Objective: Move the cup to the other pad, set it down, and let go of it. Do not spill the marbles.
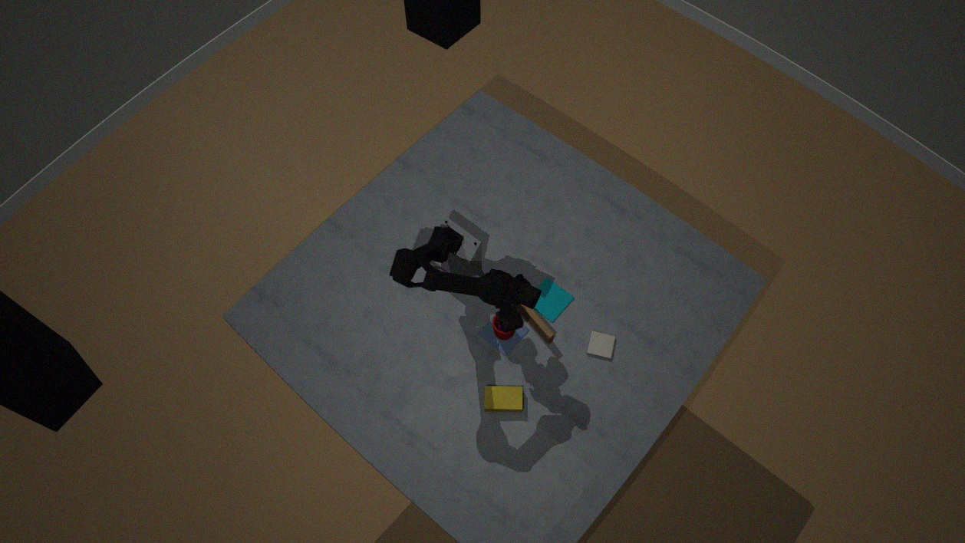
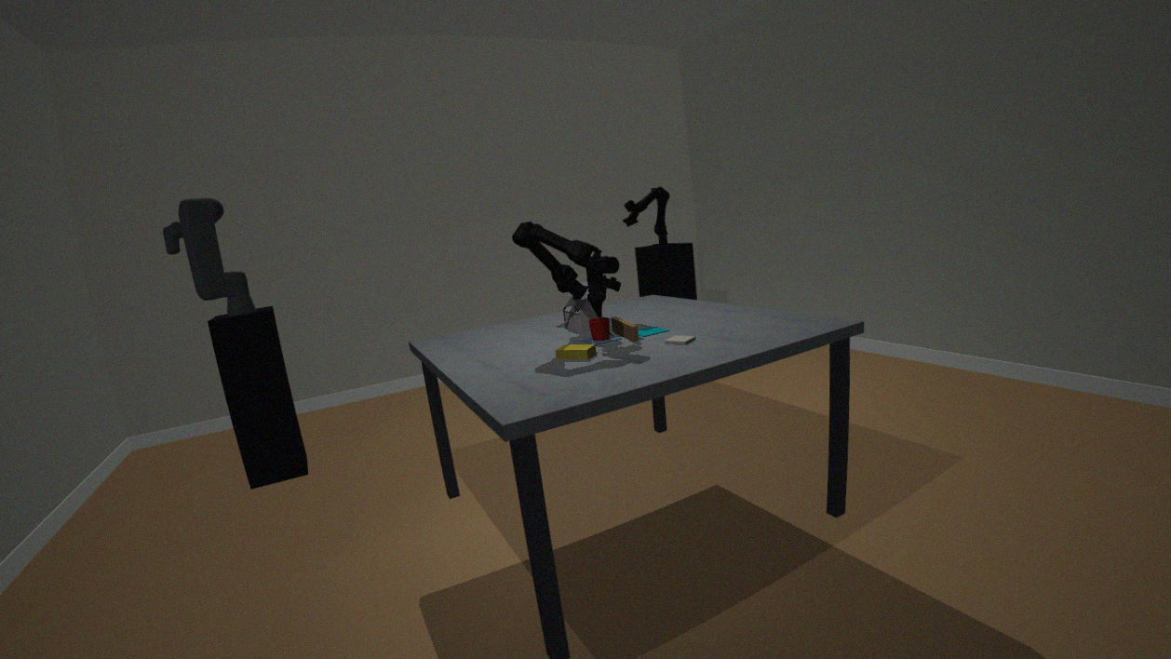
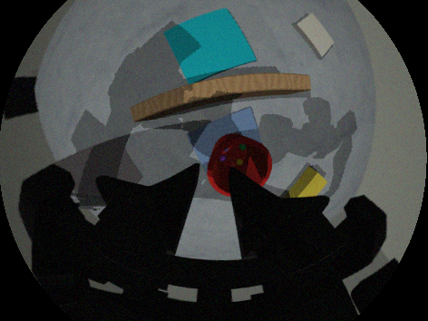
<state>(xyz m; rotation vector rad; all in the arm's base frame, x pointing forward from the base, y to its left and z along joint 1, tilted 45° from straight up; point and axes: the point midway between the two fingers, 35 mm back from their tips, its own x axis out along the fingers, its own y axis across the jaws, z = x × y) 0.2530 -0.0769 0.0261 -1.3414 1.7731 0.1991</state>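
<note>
The red cup lies 40 mm below my gripper tip, 20 mm to the right of it and 20 mm ahead of it. From my gripper tip the other things lie so: blue pad 90 mm below, 20 mm to the right, 20 mm ahead; wooden bar 70 mm to the left, 60 mm below, 40 mm ahead; teal pad 160 mm to the left, 90 mm below, 70 mm ahead.
</note>
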